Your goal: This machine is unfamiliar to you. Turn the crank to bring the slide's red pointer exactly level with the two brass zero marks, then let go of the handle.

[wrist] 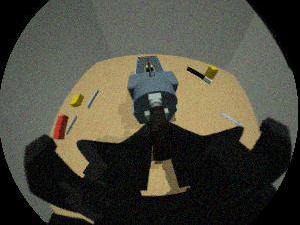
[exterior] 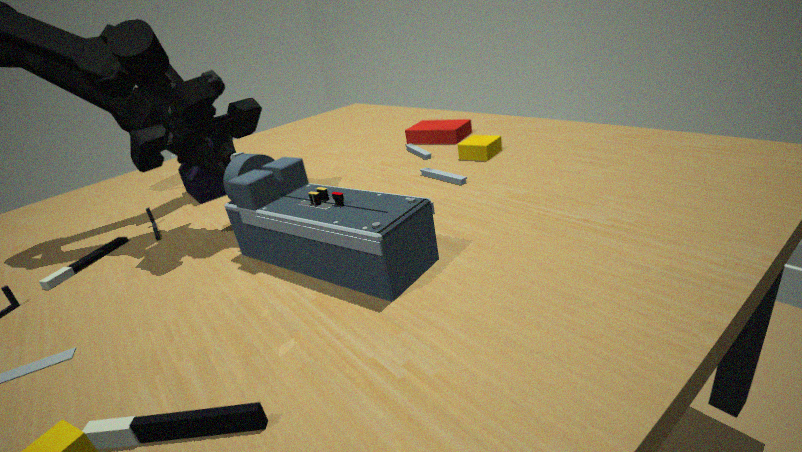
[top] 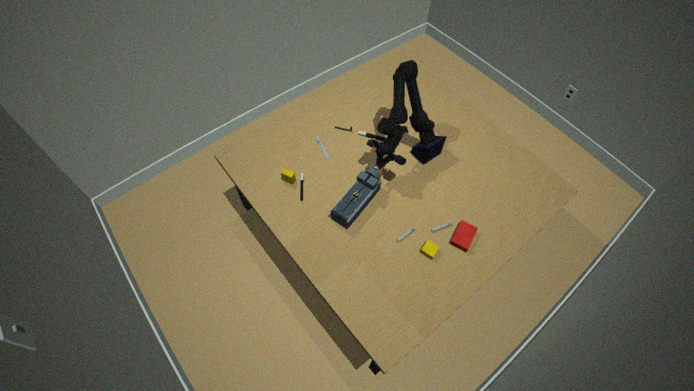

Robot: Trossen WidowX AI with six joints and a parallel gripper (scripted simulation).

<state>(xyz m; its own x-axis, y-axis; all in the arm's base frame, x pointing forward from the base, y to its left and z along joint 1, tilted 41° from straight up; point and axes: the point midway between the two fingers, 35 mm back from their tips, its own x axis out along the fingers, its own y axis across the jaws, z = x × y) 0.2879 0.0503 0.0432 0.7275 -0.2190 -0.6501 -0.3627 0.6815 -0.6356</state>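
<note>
My gripper tip is now 20 mm past the dark crank handle, 10 mm to the left of it and 20 mm below it. Round my gripper tip: red pointer: 180 mm ahead, 80 mm to the left, 10 mm below; red block: 170 mm behind, 450 mm to the left, 80 mm below; grey bar: 120 mm ahead, 310 mm to the right, 90 mm below.
</note>
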